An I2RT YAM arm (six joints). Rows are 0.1 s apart.
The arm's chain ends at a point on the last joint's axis. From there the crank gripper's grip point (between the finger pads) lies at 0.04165 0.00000 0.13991 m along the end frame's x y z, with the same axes.
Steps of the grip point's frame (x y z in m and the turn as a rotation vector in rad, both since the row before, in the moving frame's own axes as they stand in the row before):
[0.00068, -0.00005, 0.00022, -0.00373, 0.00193, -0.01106]
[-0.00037, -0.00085, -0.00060, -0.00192, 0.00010, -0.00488]
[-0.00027, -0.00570, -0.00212, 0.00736, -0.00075, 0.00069]
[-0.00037, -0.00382, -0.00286, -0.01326, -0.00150, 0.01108]
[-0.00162, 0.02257, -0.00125, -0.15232, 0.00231, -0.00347]
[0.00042, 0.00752, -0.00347, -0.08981, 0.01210, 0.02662]
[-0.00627, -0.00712, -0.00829, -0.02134, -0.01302, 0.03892]
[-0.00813, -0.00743, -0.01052, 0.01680, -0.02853, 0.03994]
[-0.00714, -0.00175, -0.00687, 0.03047, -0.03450, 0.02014]
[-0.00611, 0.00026, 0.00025, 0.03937, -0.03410, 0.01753]
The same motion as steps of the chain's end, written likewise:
[0.00041, -0.00011, 0.00030, -0.00373, 0.00193, -0.01106]
[-0.00038, -0.00092, -0.00060, -0.00192, 0.00010, -0.00488]
[-0.00017, -0.00470, -0.00215, 0.00736, -0.00075, 0.00069]
[-0.00015, -0.00614, -0.00291, -0.01326, -0.00150, 0.01108]
[-0.00198, 0.00149, 0.00046, -0.15232, 0.00231, -0.00347]
[-0.00109, -0.00613, -0.00234, -0.08981, 0.01210, 0.02662]
[-0.00436, -0.01170, -0.00877, -0.02134, -0.01302, 0.03892]
[-0.00414, -0.00665, -0.01165, 0.01680, -0.02853, 0.03994]
[-0.00232, 0.00174, -0.00817, 0.03047, -0.03450, 0.02014]
[-0.00136, 0.00511, -0.00099, 0.03937, -0.03410, 0.01753]

